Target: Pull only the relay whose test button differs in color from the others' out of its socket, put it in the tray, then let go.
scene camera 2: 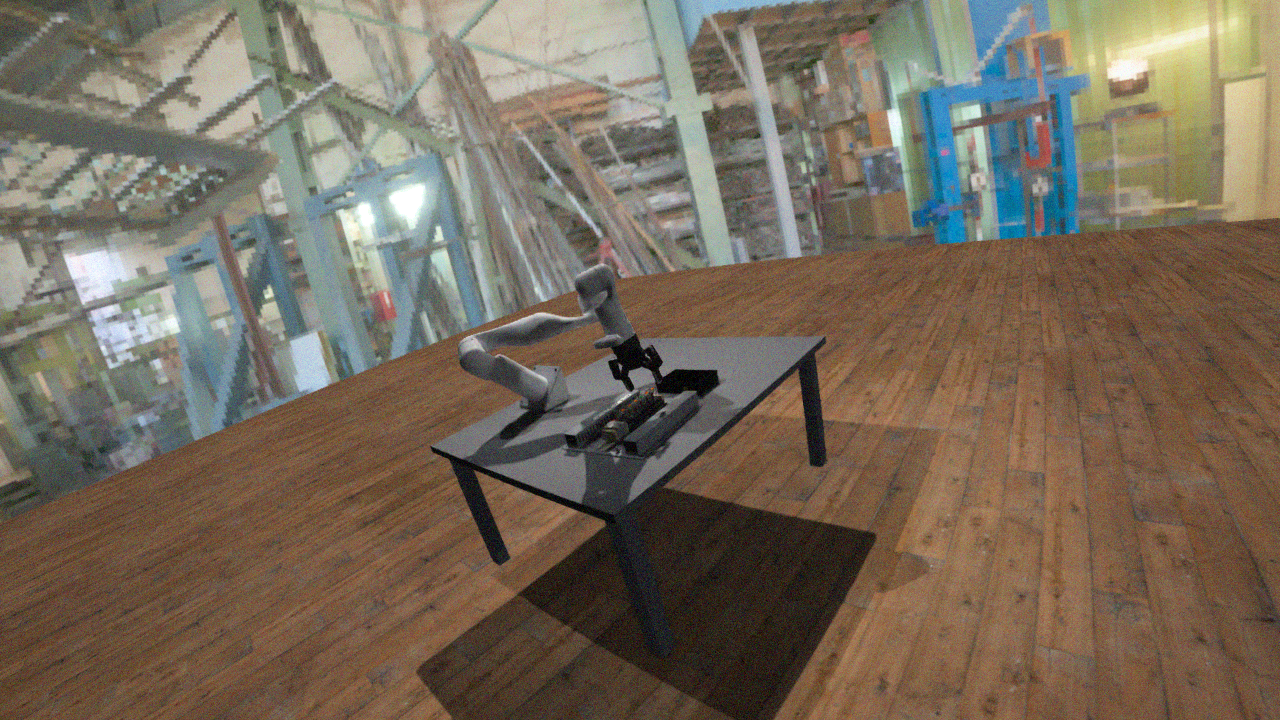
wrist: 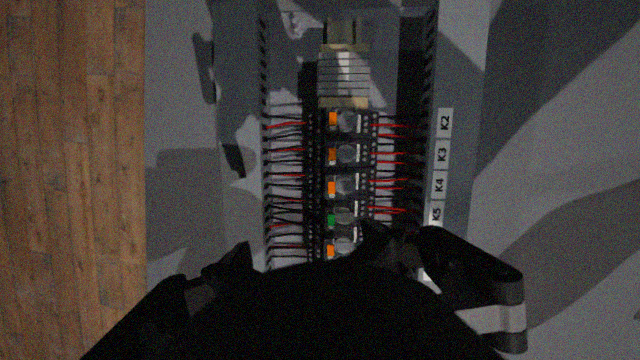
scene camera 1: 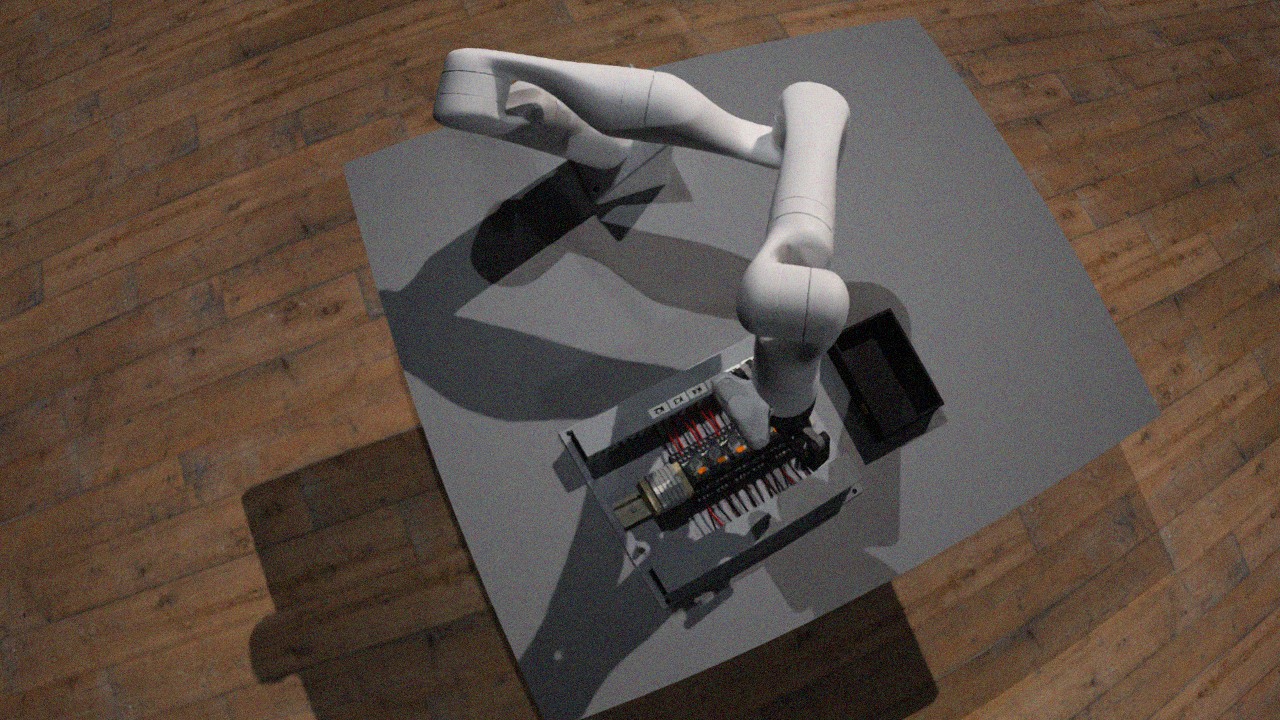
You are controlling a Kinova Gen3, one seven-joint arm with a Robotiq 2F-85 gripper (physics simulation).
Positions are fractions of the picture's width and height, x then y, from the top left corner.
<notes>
In view: the gripper (wrist: 0.48, 0.67) and a mounting panel (wrist: 0.62, 0.12).
</notes>
